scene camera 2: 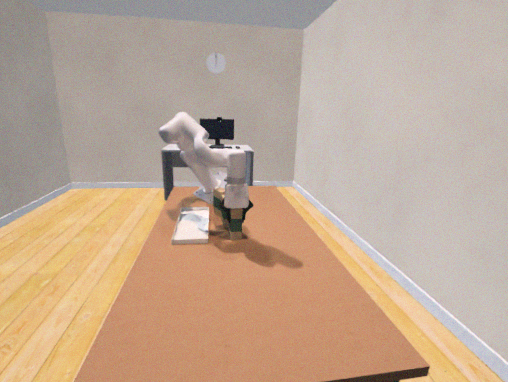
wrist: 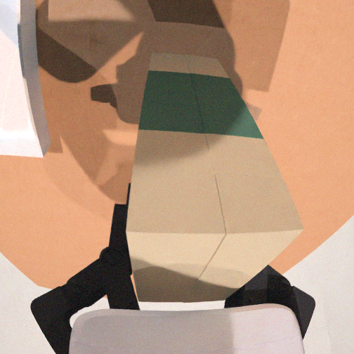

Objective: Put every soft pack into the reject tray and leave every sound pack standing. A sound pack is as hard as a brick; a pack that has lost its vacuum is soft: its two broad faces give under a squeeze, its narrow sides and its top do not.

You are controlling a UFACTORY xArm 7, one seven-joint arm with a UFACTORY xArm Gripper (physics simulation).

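Places are measured from the arm's base along level axes (x ahead, y left, z up), in millimetres.
Where they show: gripper, fingertip midpoint: point(scene camera 2: 236, 221); arm's base at its link origin: point(scene camera 2: 212, 186).
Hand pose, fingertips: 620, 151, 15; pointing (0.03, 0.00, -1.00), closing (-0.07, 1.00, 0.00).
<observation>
Things, the pixels of their top centre, and the offset from my fingertips, as dx, dy, dz. Level surfaces: height alone.
- tan pack with a green band, top centre: point(scene camera 2: 232, 219) -24, -15, -1
- tan pack at its top centre: point(scene camera 2: 218, 197) -289, -91, +19
- white reject tray at its top centre: point(scene camera 2: 193, 220) -154, -208, -60
- brown table at its surface level: dz -82
A tan pack with a green band point(scene camera 2: 236, 226) point(wrist: 200, 107) stands on the table; in the wrist view its top looks skewed and its seam runs at a slant. My gripper point(scene camera 2: 236, 215) point(wrist: 179, 201) is shut on this pack near its top. One black finger lies along its left side in the wrist view; the other is mostly hidden behind it. I cannot tell by sight whether its faces give. Another green and tan pack point(scene camera 2: 218, 200) shows partly behind the arm. The white reject tray point(scene camera 2: 190, 242) point(wrist: 34, 110) lies to the left.
The brown table point(scene camera 2: 235, 305) carries the tray, the packs and the arm's shadow. The white arm point(scene camera 2: 212, 156) reaches over from the back. A desk with a monitor point(scene camera 2: 217, 129) stands beyond the table.
</observation>
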